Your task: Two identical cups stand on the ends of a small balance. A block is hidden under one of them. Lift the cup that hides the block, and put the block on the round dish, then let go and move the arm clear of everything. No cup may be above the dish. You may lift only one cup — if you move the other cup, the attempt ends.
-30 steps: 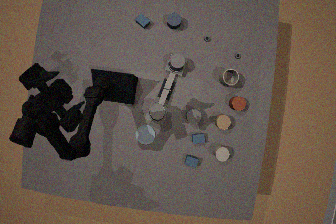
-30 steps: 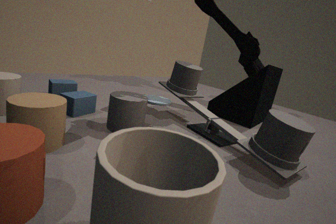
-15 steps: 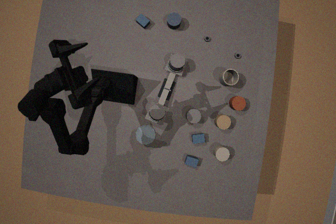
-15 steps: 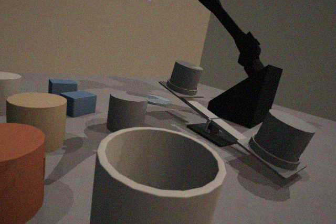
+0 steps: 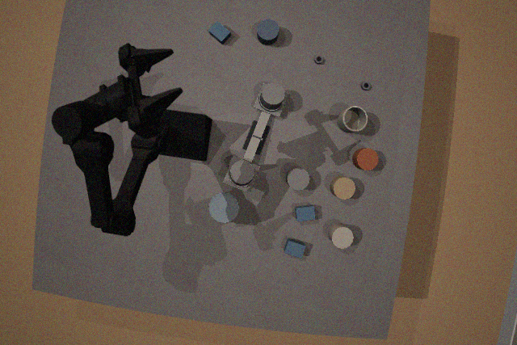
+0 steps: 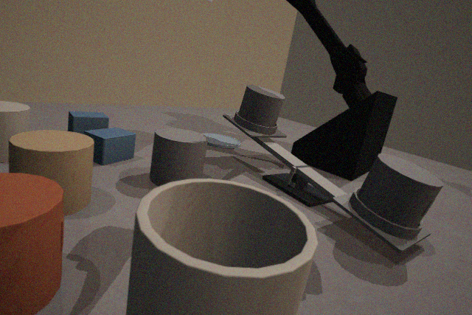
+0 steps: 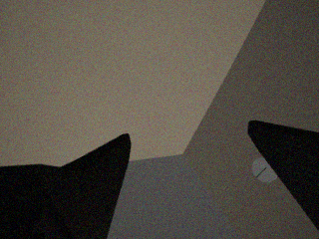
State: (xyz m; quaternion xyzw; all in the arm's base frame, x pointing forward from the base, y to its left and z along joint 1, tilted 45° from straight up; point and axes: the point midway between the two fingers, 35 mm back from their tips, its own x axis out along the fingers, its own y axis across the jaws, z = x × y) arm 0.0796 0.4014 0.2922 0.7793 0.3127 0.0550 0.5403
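The teal block lies 580 mm below my gripper tip, 180 mm ahead of it and 60 mm to the left of it. Also, from my gripper tip: blue-grey cylinder: 580 mm below, 280 mm to the left, 140 mm ahead; round light-blue dish: 620 mm below, 320 mm to the right, 100 mm ahead; small balance: 580 mm below, 160 mm ahead, 70 mm to the right.
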